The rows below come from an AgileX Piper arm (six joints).
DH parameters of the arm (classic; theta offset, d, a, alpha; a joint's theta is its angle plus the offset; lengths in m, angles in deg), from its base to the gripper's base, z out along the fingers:
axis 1: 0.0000 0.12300 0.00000 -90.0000
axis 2: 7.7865 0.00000 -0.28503 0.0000
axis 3: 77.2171 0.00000 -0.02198 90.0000
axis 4: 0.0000 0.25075 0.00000 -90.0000
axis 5: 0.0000 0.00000 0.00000 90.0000
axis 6: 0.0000 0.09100 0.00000 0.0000
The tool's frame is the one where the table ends.
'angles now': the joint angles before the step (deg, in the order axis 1, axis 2, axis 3, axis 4, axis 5, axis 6). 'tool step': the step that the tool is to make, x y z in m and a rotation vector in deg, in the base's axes. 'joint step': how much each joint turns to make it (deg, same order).
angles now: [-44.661, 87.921, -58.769, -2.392, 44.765, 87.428]
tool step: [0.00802, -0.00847, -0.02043, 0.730, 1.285, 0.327]
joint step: [0.001, 4.123, 0.001, -0.490, -2.700, 0.002]
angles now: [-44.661, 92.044, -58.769, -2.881, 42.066, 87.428]
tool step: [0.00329, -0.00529, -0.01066, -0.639, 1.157, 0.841]
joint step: [0.000, 2.134, -0.001, -1.518, -1.763, 0.000]
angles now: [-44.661, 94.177, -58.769, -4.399, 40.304, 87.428]
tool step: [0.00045, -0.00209, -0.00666, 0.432, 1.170, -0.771]
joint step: [-0.001, 1.217, 0.001, -1.140, -0.001, 1.437]
